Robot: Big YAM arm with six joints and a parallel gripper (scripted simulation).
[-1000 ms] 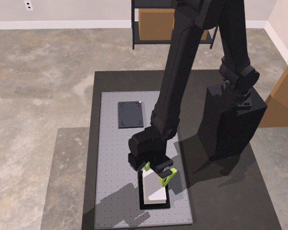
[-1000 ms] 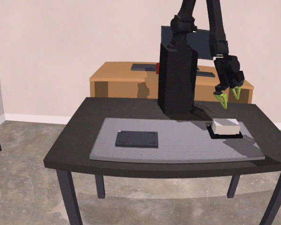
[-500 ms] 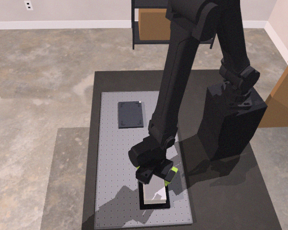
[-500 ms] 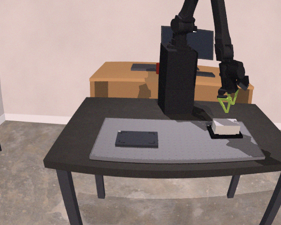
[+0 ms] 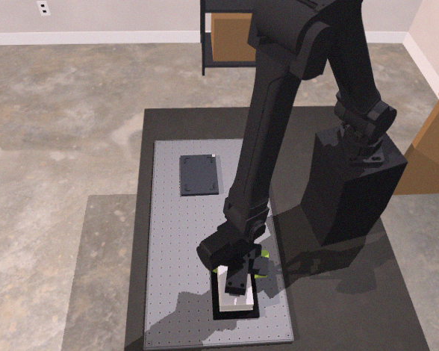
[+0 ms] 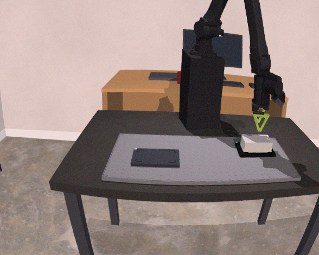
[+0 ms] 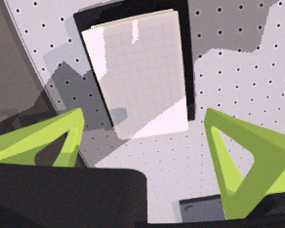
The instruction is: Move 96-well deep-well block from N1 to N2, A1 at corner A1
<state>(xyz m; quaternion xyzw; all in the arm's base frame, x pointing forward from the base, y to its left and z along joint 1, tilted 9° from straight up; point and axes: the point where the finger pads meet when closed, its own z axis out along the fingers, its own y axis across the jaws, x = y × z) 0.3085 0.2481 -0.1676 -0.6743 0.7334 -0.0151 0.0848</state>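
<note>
The white deep-well block is 8 cm below my hand. From my hand the other things lie so: dark plate nest N2 (12 cm ahead, 38 cm to the right, 10 cm below); black plate nest N1 (10 cm below).
</note>
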